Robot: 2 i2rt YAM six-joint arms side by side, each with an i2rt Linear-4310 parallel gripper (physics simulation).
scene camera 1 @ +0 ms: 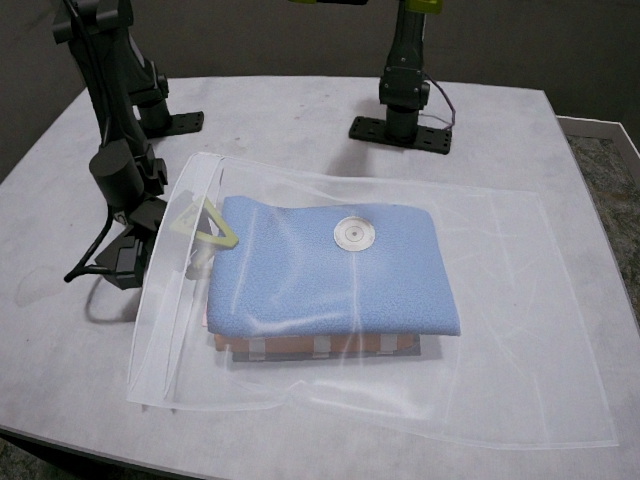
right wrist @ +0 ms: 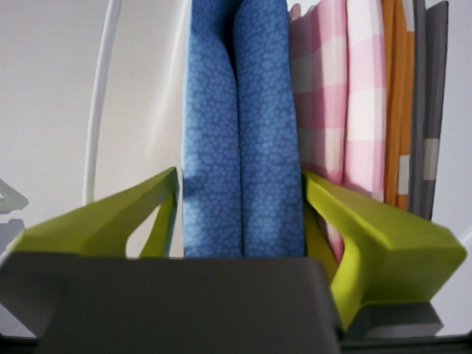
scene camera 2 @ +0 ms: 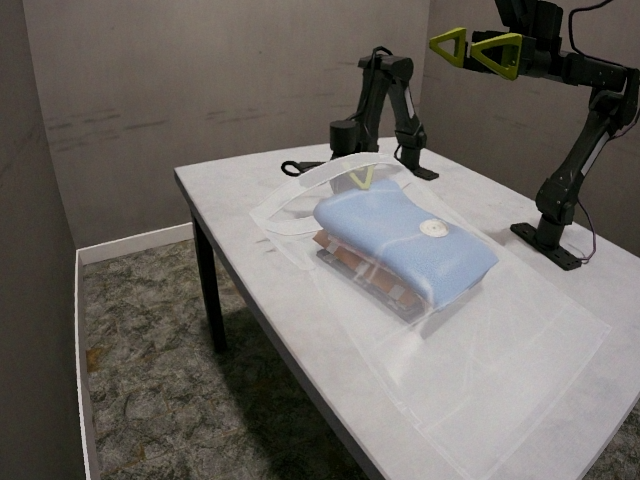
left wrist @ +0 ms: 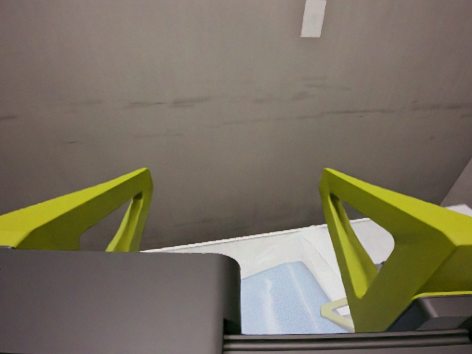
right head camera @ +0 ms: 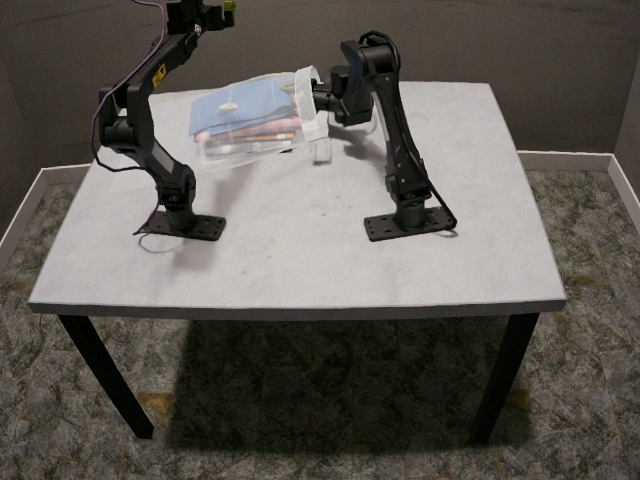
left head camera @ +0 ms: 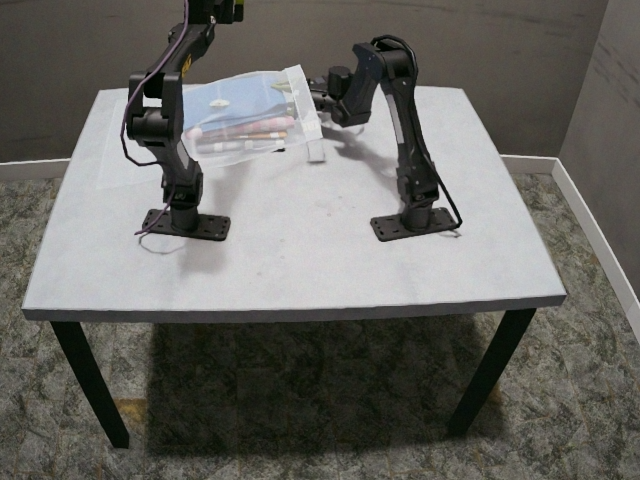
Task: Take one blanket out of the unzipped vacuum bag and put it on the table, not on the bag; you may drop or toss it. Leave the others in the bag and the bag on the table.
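Note:
The clear vacuum bag (scene camera 1: 516,320) (scene camera 2: 516,384) lies on the table, its mouth at the picture's left in scene camera 1. Inside, a folded blue blanket (scene camera 1: 310,279) (scene camera 2: 387,222) (right wrist: 270,125) tops a stack with a pink-and-white checked blanket (right wrist: 327,100), an orange blanket (right wrist: 395,100) and a grey blanket (right wrist: 430,100). My right gripper (right wrist: 235,176) reaches through the mouth, partly open. Its fingers straddle the blue blanket's folded edge: one above, one between blue and pink. The lower finger is mostly hidden. My left gripper (left wrist: 236,177) (scene camera 2: 451,47) is wide open and empty, high above the table.
The bag has a round white valve (scene camera 1: 354,233) above the blue blanket. The raised mouth band (right head camera: 307,105) surrounds the right gripper. Both arm bases, left (scene camera 1: 400,135) and right (scene camera 1: 180,124), stand beyond the bag on the white table (left head camera: 310,268). Walls stand around it.

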